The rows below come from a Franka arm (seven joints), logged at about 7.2 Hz.
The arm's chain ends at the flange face. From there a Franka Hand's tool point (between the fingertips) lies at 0.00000 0.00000 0.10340 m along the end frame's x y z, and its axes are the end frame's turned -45 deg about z.
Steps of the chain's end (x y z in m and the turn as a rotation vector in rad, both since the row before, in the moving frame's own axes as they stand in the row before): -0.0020 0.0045 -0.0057 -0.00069 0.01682 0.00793; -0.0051 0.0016 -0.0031 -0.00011 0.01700 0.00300; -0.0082 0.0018 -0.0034 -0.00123 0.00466 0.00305; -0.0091 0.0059 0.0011 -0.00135 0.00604 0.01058; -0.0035 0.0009 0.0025 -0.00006 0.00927 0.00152; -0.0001 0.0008 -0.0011 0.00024 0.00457 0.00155
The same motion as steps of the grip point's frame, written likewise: -0.0034 0.0031 -0.0057 -0.01238 0.01141 0.00793; -0.0035 -0.0012 -0.0031 -0.01210 0.01194 0.00300; -0.0068 -0.0041 -0.0034 -0.00416 0.00243 0.00305; -0.0103 -0.0017 0.0011 -0.00523 0.00332 0.01058; -0.0024 -0.0012 0.0025 -0.00660 0.00651 0.00152; -0.0003 0.0008 -0.0011 -0.00306 0.00340 0.00155
